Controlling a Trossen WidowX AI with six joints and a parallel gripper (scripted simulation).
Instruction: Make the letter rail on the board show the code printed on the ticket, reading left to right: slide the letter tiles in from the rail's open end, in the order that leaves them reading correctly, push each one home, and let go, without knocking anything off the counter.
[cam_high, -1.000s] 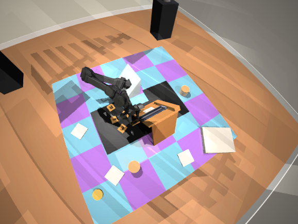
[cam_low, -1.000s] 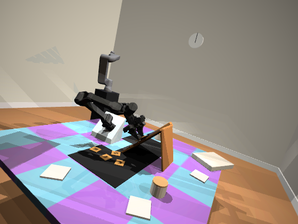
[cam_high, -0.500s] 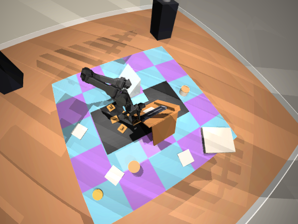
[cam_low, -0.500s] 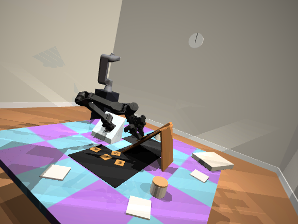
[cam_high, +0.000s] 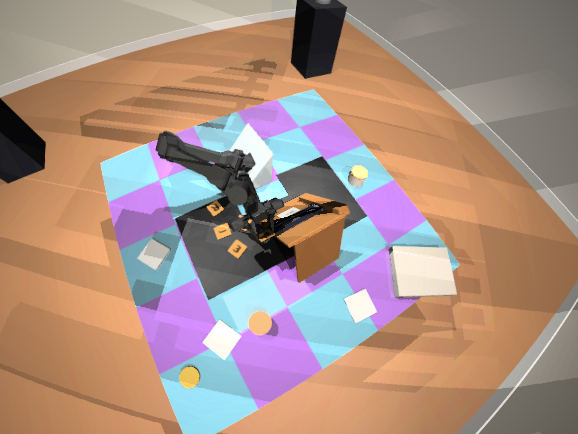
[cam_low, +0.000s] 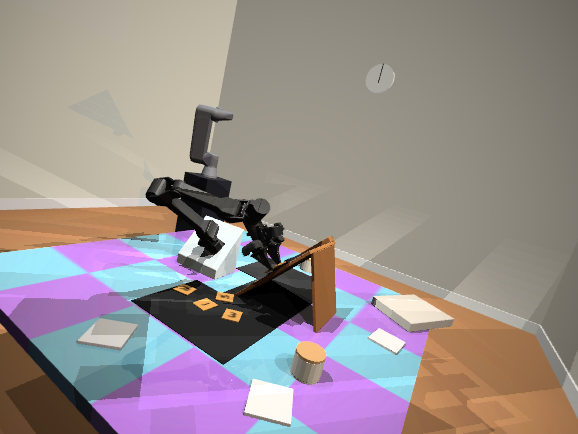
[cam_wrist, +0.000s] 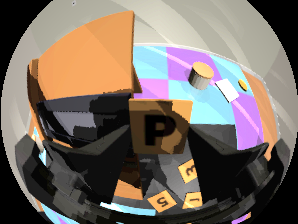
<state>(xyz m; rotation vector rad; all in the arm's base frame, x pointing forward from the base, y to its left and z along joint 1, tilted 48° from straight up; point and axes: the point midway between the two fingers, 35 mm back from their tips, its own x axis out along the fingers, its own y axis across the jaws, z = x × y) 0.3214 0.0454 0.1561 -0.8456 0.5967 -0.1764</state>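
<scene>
The white ticket lies 7 cm behind my gripper tip, 14 cm to the left of it and 8 cm below it. Round my gripper tip: black mat (16 cm behind, 9 cm to the left, 18 cm below); then letter tile (16 cm behind, 13 cm to the right, 17 cm below); then orange letter tile marked p (right at my gripper tip).
</scene>
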